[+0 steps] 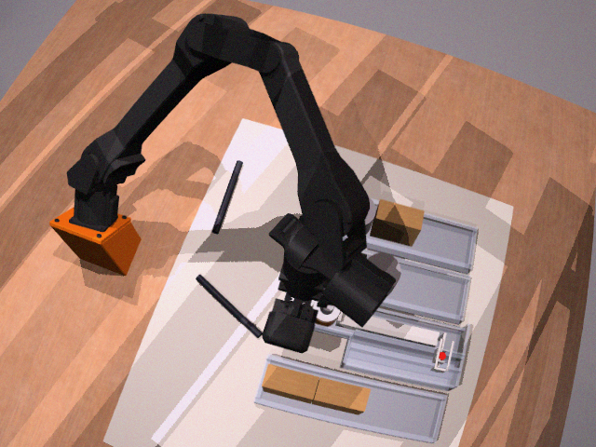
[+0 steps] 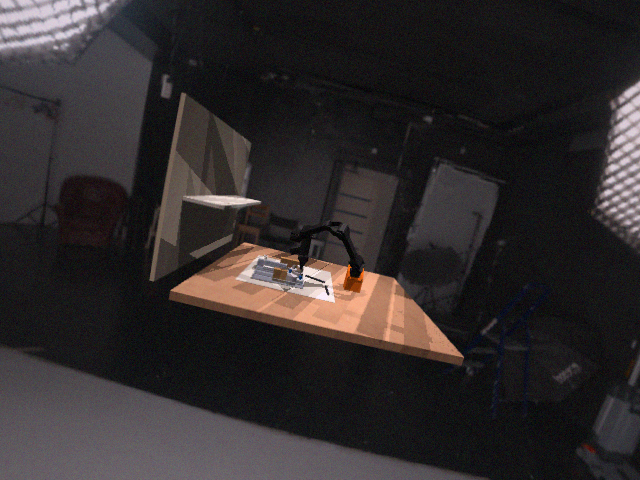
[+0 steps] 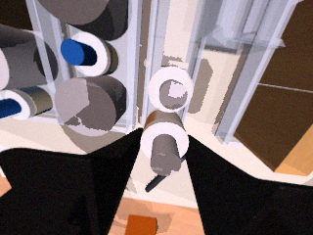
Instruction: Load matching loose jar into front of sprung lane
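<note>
The sprung lane is 150 mm ahead of my gripper tip, 40 mm below it and 30 mm to the right of it. The rest, counted from my gripper tip: red dot 230 mm ahead, 50 mm to the right, 10 mm above.
</note>
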